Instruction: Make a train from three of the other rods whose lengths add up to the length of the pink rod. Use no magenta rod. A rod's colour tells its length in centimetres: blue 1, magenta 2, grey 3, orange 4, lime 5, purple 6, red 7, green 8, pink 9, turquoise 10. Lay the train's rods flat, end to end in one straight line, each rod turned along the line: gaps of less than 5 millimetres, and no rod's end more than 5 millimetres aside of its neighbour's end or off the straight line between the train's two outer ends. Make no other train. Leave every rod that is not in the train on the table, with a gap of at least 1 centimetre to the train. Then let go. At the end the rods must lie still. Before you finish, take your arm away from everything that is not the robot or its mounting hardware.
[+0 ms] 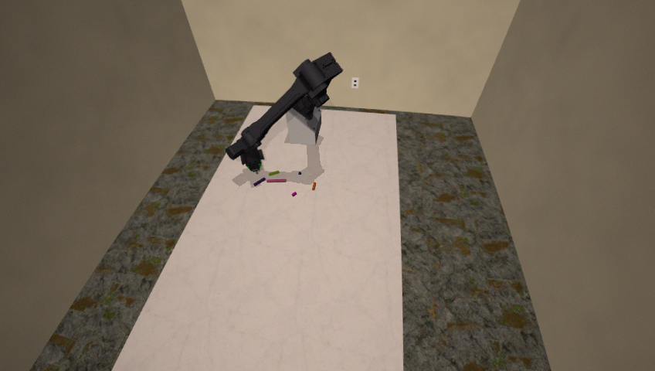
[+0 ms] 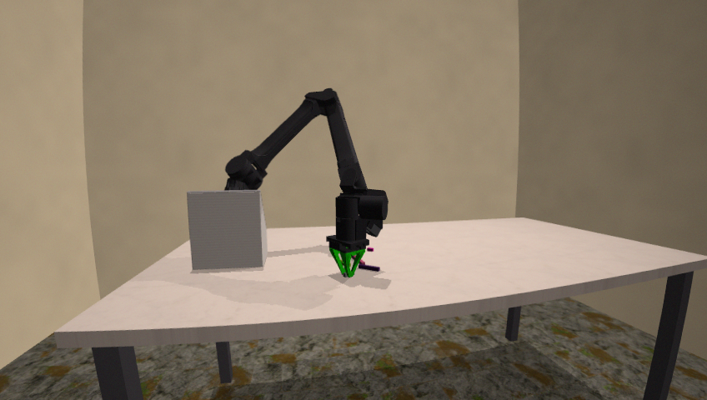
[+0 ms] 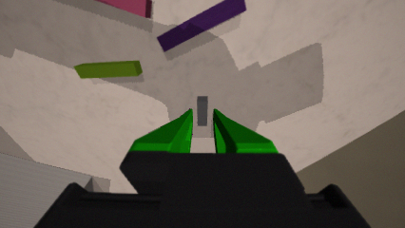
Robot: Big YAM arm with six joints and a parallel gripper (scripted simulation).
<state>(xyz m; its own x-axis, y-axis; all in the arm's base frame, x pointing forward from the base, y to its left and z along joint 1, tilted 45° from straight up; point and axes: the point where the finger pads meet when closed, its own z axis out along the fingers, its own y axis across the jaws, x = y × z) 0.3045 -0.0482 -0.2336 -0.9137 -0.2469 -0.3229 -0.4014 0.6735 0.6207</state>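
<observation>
My hand is right at the grey rod. The rest, counted from my hand: pink rod (110 mm to the left, 60 mm ahead); purple rod (70 mm ahead, 30 mm to the left); lime rod (90 mm to the left, 10 mm ahead).
</observation>
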